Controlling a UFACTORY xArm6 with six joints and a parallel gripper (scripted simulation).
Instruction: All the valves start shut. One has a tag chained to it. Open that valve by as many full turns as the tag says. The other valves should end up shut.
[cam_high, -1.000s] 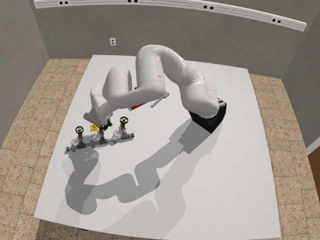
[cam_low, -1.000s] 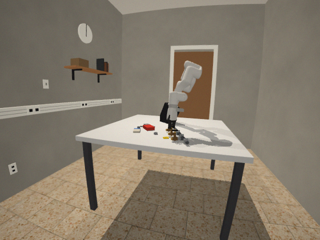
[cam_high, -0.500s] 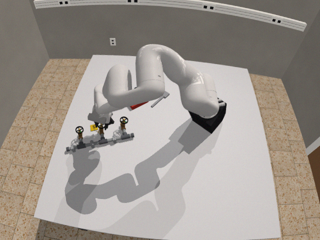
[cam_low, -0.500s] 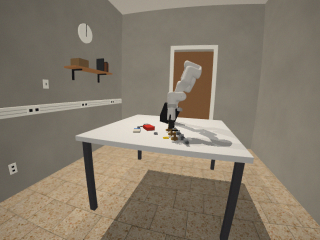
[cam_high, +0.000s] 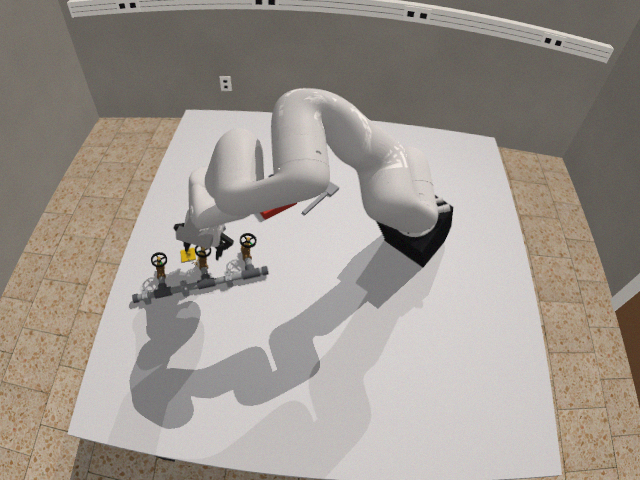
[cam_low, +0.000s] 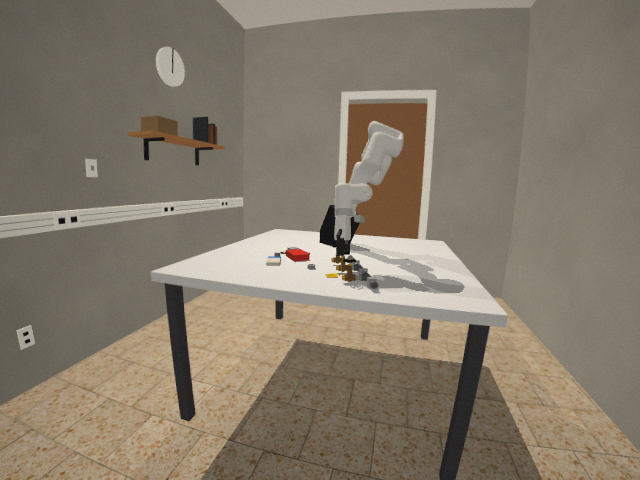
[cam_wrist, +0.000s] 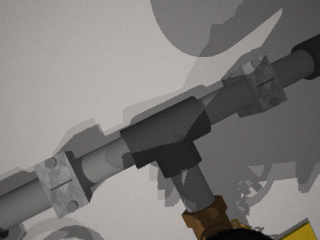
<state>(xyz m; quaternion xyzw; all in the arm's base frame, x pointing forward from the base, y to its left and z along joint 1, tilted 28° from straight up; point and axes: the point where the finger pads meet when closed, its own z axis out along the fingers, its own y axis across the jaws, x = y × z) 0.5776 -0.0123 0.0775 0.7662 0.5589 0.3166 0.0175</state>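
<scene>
Now: the yellow tag 80 mm below my hand, 60 mm ahead of it and 30 mm to the right of it. From my hand the other things lie so: red box (230 mm to the right, 200 mm behind, 70 mm below); grey nut (140 mm to the right, 80 mm below, 30 mm behind); blue block (320 mm to the right, 80 mm below, 80 mm behind).
</scene>
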